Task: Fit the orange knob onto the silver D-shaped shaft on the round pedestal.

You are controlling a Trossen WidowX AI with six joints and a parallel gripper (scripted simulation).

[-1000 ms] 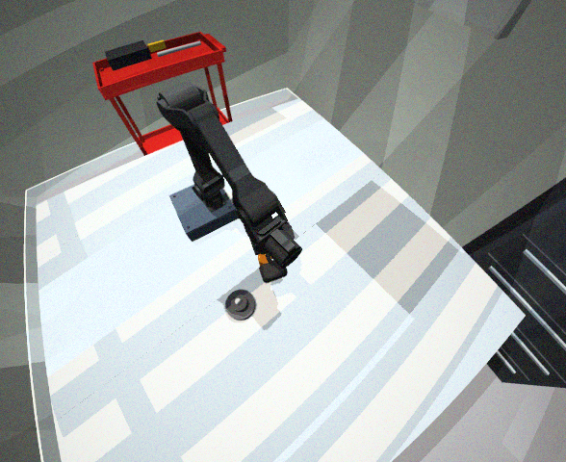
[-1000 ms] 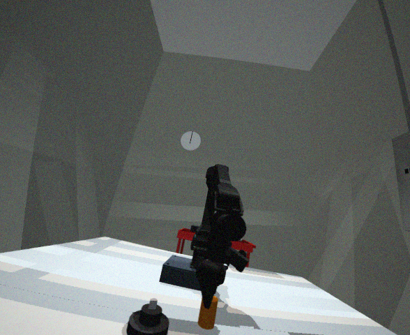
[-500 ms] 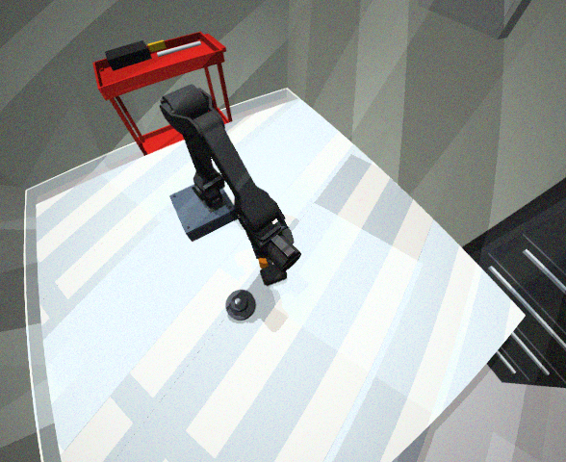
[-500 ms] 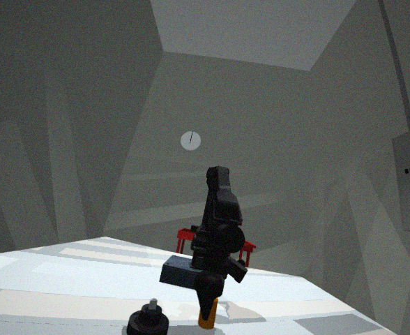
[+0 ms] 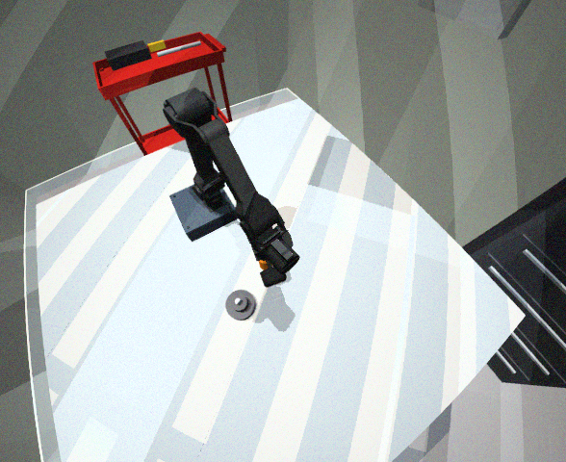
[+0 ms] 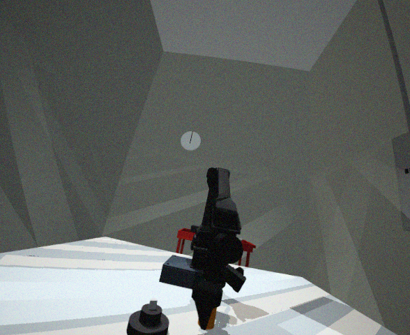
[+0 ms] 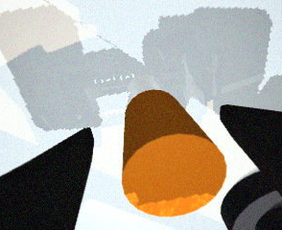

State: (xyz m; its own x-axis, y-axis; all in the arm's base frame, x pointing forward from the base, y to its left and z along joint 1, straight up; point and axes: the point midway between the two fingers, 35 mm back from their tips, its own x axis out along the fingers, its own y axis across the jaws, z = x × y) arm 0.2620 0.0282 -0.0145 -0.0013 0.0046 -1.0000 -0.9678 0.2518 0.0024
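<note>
Now: gripper tip 60 mm short of the round dark pedestal, 130 mm to the left of it and 20 mm below it. The rest, counted from my gripper tip: orange knob (30 mm above).
</note>
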